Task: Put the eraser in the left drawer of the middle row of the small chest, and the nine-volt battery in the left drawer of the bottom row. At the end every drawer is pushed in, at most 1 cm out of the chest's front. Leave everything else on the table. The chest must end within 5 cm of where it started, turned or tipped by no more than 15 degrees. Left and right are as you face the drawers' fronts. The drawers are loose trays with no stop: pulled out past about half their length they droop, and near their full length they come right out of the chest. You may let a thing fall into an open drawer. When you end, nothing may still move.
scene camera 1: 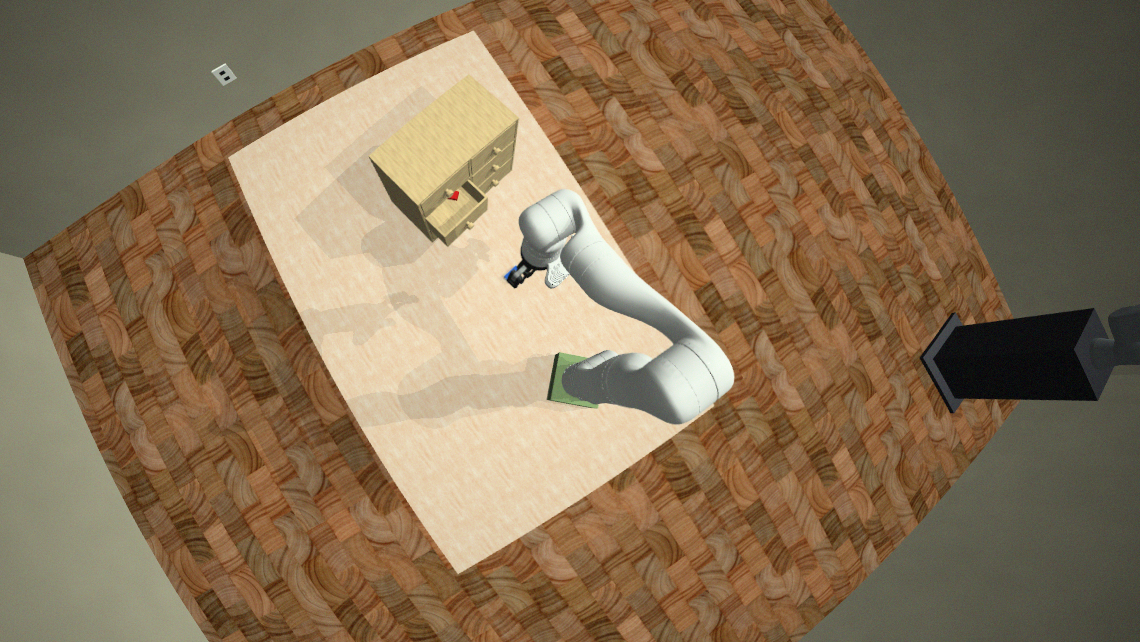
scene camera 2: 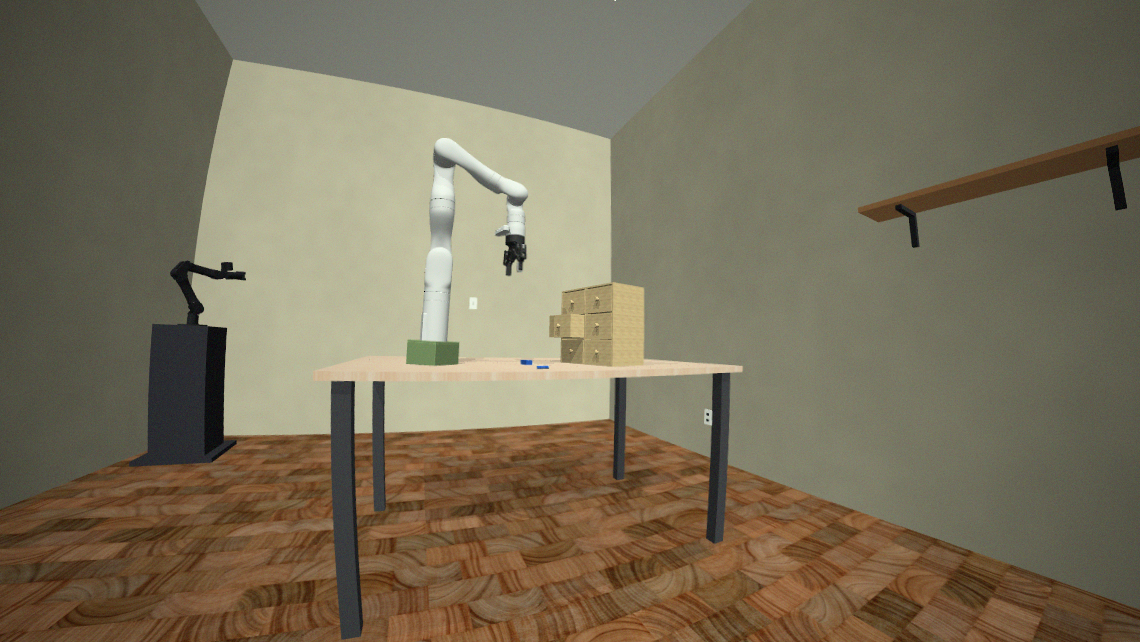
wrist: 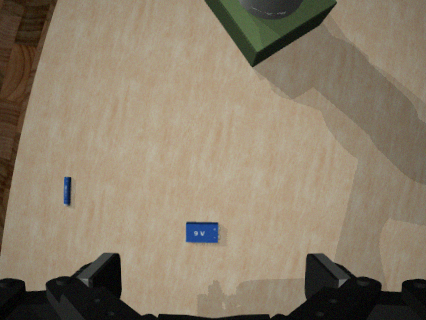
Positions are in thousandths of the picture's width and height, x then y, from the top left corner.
Scene:
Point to a small wooden chest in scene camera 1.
365, 250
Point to a small wooden chest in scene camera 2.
550, 541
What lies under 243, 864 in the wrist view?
My gripper.

